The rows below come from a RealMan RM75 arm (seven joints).
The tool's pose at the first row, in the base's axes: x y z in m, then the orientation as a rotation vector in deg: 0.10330, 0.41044, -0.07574, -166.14, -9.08, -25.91
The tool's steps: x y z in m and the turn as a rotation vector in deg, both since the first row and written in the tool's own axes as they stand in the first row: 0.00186, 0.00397, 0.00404, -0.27, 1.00, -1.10; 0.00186, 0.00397, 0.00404, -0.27, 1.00, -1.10; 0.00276, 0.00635, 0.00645, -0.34, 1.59, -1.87; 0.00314, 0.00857, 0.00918, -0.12, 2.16, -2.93; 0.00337, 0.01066, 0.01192, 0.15, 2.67, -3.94
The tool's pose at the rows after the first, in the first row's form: 0.10677, 0.40758, -0.07965, -166.17, -10.48, -27.60; 0.10677, 0.40758, -0.07965, -166.17, -10.48, -27.60; 0.10865, 0.40585, -0.08205, -166.10, -11.51, -28.59; 0.11010, 0.40430, -0.08488, -165.74, -13.00, -29.54; 0.11140, 0.40287, -0.08775, -165.33, -14.44, -30.38
